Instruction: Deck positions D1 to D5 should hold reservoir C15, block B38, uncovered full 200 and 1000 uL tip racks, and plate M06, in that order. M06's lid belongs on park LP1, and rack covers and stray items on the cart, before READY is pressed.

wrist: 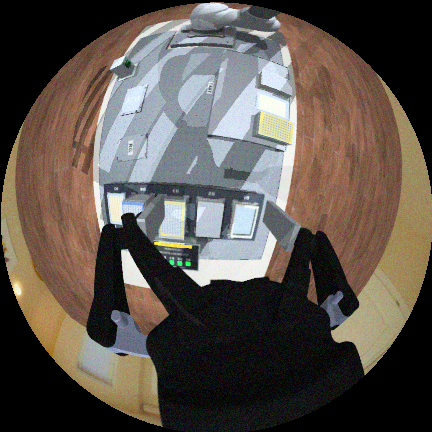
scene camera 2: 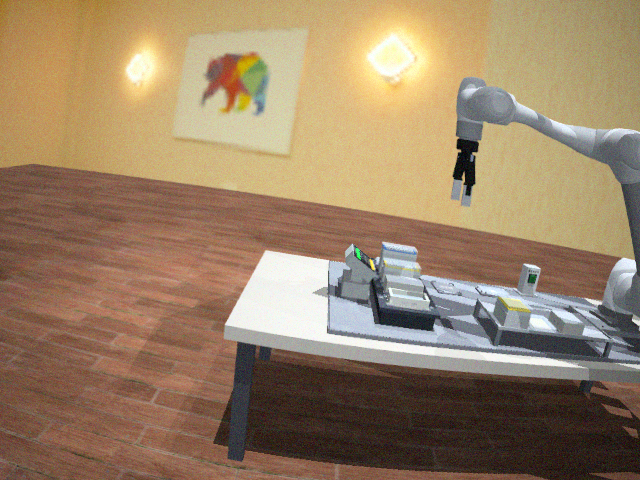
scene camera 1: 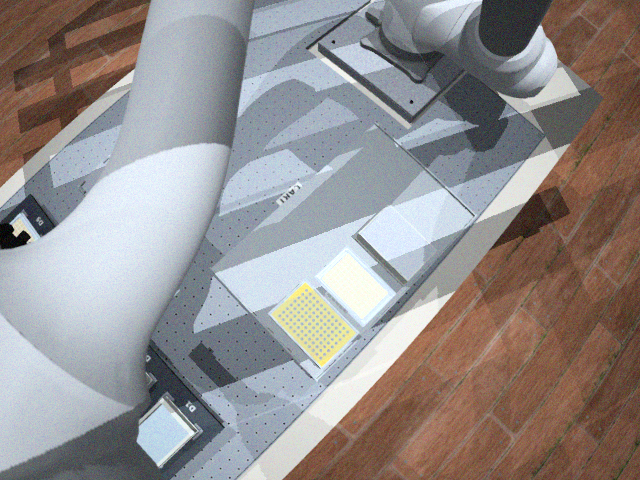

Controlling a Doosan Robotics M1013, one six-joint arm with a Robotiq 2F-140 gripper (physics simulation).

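Pixels of known places: gripper, fingertip midpoint: [wrist: 216, 207] [scene camera 2: 460, 202]; arm's base, origin of the base link: [wrist: 206, 30] [scene camera 2: 613, 320] [scene camera 1: 408, 44].
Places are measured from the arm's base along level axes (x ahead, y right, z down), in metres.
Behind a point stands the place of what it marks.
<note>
My gripper [scene camera 2: 461, 198] @[x 0.860, y -0.047, z -0.368 m] [wrist: 216, 207] @[x 0.860, y -0.047, z -0.368 m] is open and empty, high above the deck. On the deck, D1 holds the blue-filled reservoir [scene camera 1: 166, 432] @[x 0.992, y -0.180, z -0.056 m] [scene camera 2: 408, 299] @[x 1.021, y -0.213, z -0.068 m] [wrist: 245, 219] @[x 1.010, y -0.182, z -0.055 m], and D2 a grey-white block [wrist: 210, 217] @[x 0.991, y -0.054, z -0.082 m]. A yellow-edged tip rack [scene camera 2: 400, 268] @[x 1.003, y 0.032, z -0.101 m] [wrist: 173, 219] @[x 0.986, y 0.064, z -0.111 m] stands at D3. A blue-edged rack [scene camera 2: 398, 252] @[x 0.990, y 0.155, z -0.130 m] [wrist: 133, 206] @[x 0.929, y 0.183, z -0.144 m] stands at D4, partly hidden by a finger in the wrist view. A cream plate [scene camera 1: 24, 227] @[x 0.917, y 0.325, z -0.052 m] [wrist: 116, 209] @[x 0.968, y 0.316, z -0.054 m] is at D5; its lid state is unclear. The cart [scene camera 1: 289, 258] @[x 0.603, y -0.139, z -0.042 m] [wrist: 235, 120] @[x 0.658, y -0.130, z -0.042 m] bears a yellow rack [scene camera 1: 313, 325] @[x 0.677, y -0.256, z -0.113 m] [scene camera 2: 511, 312] @[x 0.710, y -0.315, z -0.094 m] [wrist: 274, 128] @[x 0.684, y -0.240, z -0.113 m].
The cart also holds a cream-topped item [scene camera 1: 355, 286] @[x 0.569, y -0.267, z -0.059 m] [wrist: 272, 105] @[x 0.574, y -0.261, z -0.059 m] and a grey-white box [scene camera 1: 395, 240] @[x 0.461, y -0.271, z -0.084 m] [scene camera 2: 567, 321] @[x 0.488, y -0.321, z -0.083 m] [wrist: 274, 80] @[x 0.458, y -0.267, z -0.084 m]. Park LP1 [wrist: 134, 100] @[x 0.519, y 0.262, z 0.000 m] and the RG pad [wrist: 131, 147] @[x 0.733, y 0.259, z 0.010 m] lie left. A green-lit console [scene camera 2: 359, 260] @[x 1.157, y -0.010, z -0.119 m] [wrist: 177, 257] @[x 1.135, y 0.066, z -0.111 m] and a green-screened device [scene camera 2: 529, 279] @[x 0.308, y 0.321, z -0.057 m] [wrist: 121, 66] @[x 0.328, y 0.331, z -0.089 m] stand upright.
</note>
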